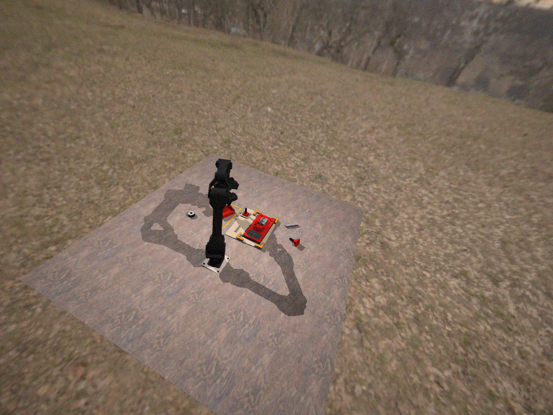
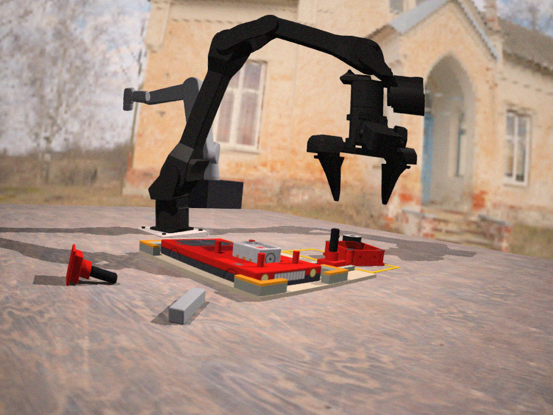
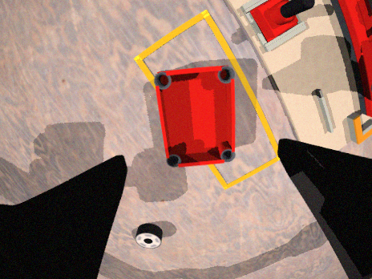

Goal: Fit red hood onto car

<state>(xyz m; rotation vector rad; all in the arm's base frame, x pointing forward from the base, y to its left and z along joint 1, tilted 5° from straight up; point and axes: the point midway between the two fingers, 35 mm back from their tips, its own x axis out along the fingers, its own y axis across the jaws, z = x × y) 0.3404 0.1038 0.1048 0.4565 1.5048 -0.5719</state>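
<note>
Now: gripper tip 9 cm above the red hood. Also, from my gripper tip: tan jig (5 cm behind, 21 cm to the right, 8 cm below); white engine block (2 cm behind, 24 cm to the right, 7 cm below).
</note>
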